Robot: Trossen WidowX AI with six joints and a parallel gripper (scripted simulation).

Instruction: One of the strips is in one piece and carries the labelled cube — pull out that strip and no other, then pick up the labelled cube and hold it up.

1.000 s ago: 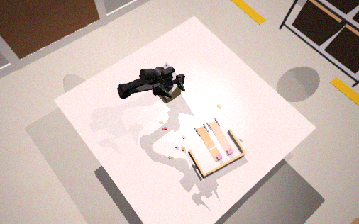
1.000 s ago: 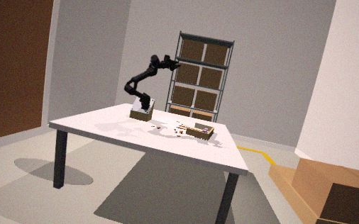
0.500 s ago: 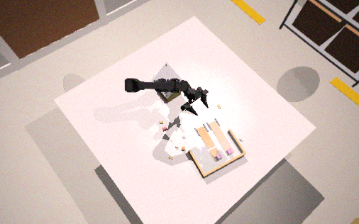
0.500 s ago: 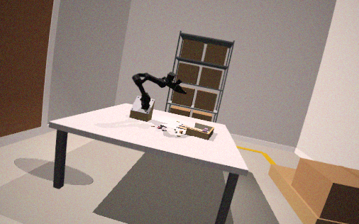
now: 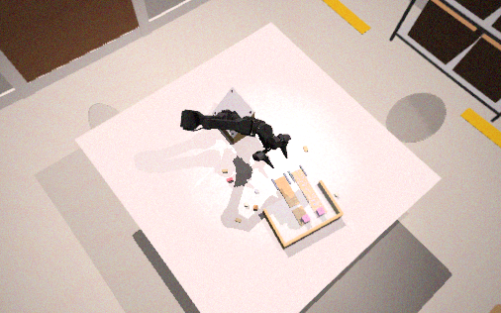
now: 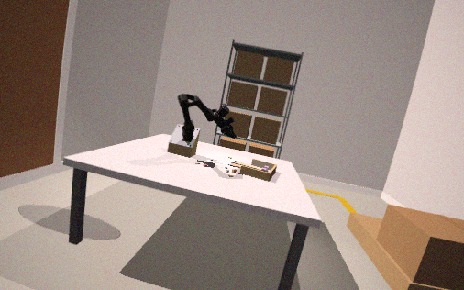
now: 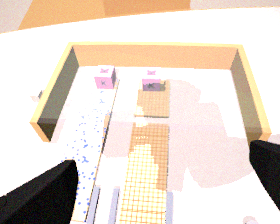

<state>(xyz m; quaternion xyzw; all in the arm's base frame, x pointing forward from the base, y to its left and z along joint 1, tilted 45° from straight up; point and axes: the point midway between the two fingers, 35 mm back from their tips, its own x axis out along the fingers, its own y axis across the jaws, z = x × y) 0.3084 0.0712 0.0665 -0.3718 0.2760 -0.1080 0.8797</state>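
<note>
Now: gripper tip 80 mm short of the strip, 10 mm to the right of it and 200 mm above it.
</note>
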